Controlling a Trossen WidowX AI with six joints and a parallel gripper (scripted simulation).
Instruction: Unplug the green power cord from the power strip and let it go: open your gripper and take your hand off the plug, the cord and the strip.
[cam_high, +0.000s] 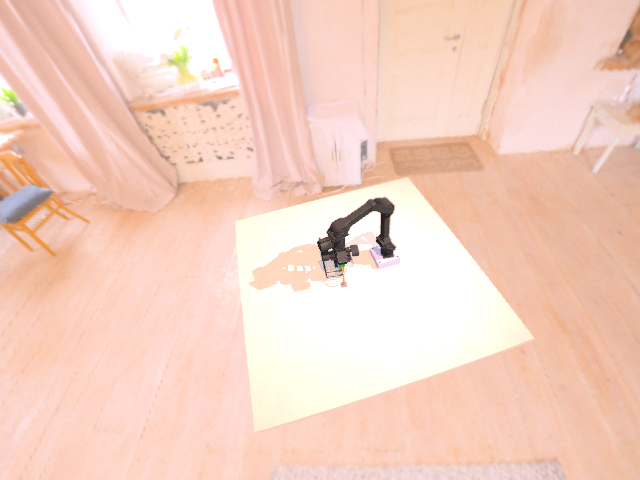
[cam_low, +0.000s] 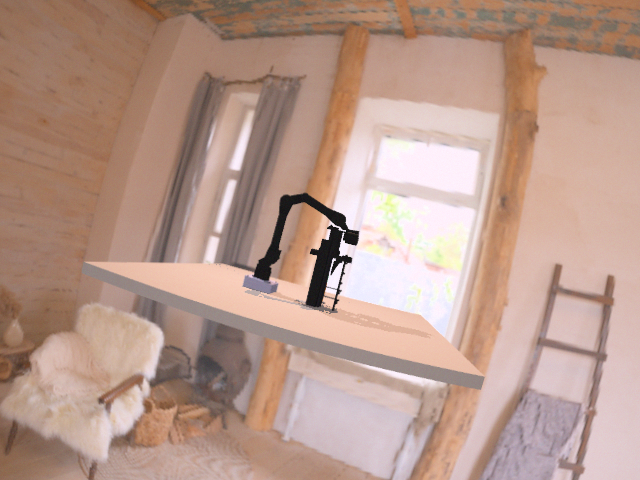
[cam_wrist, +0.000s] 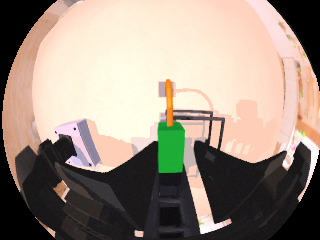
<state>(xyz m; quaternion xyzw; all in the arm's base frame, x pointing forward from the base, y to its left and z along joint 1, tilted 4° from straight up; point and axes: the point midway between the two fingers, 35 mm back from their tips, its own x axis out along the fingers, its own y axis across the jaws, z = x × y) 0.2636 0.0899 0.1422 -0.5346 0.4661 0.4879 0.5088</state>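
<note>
My gripper tip is now 30 mm to the left of the green plug and 10 mm above it.
</note>
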